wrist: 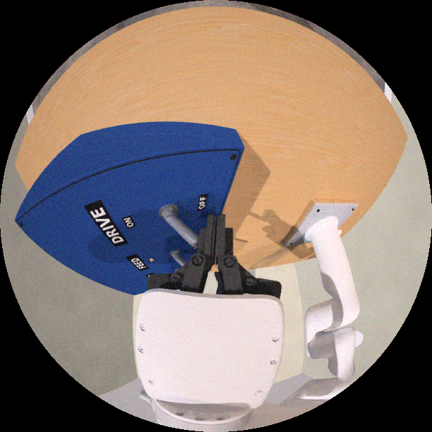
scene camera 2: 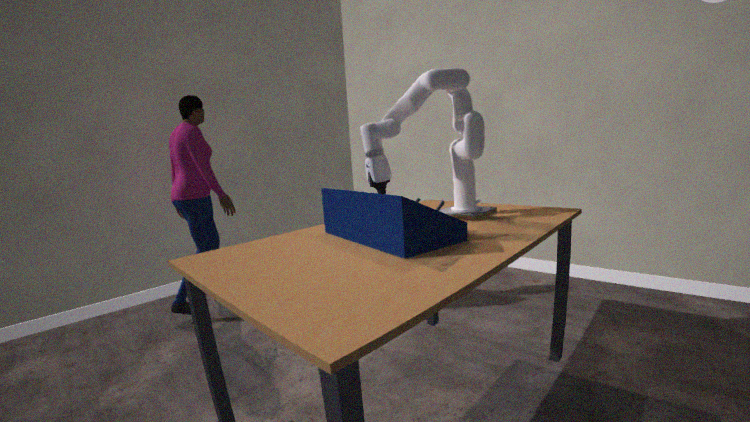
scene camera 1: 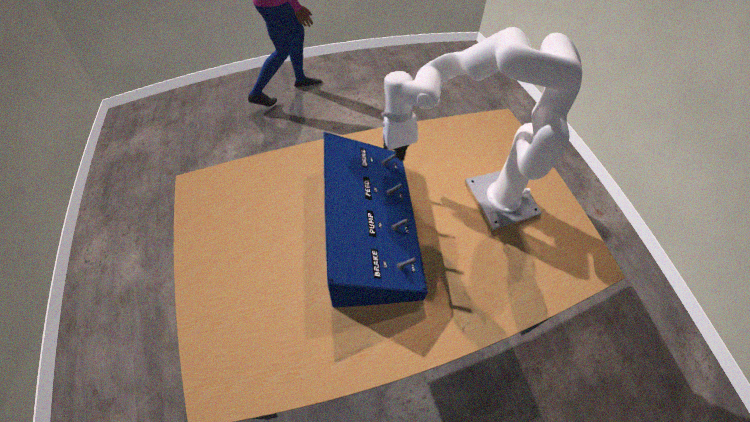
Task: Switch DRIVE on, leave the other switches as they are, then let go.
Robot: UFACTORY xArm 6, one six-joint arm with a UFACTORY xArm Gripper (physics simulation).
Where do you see a blue switch panel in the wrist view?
99,207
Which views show the gripper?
The wrist view, scene camera 2 and scene camera 1: all of them.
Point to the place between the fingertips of the gripper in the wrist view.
217,222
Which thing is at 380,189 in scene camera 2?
The gripper.
